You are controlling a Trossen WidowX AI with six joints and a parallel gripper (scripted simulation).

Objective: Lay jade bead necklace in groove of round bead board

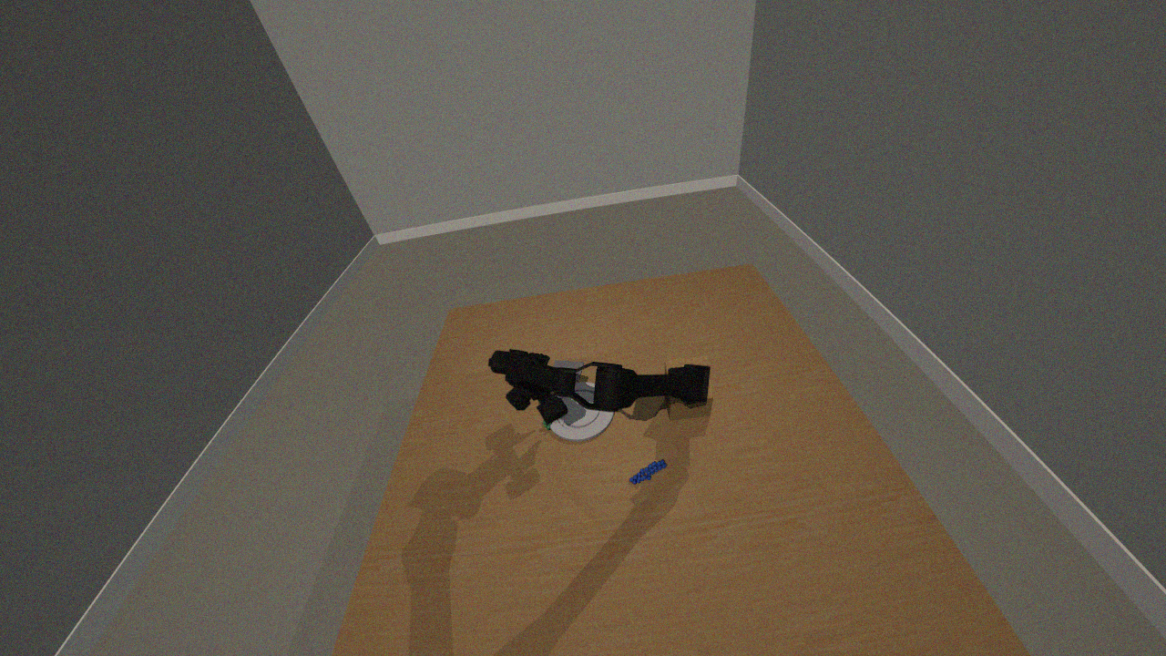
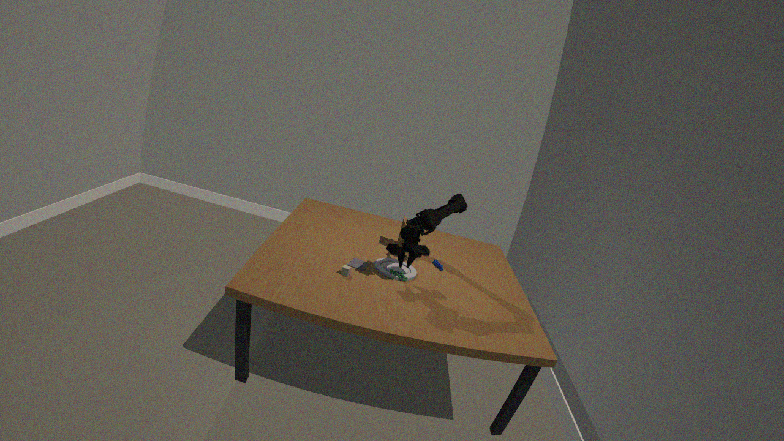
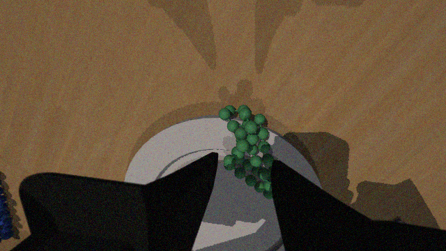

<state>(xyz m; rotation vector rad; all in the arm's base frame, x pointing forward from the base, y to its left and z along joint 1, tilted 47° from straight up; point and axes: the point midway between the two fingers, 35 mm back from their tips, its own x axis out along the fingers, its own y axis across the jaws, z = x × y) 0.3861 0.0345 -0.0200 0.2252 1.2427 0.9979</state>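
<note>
Right now my gripper tip is 80 mm past the round bead board, 30 mm to the left of it and 50 mm above it. The rest, counted from my gripper tip: pale block 100 mm ahead, 230 mm to the right, 40 mm below; flat grey plate 40 mm behind, 190 mm to the right, 60 mm below.
</note>
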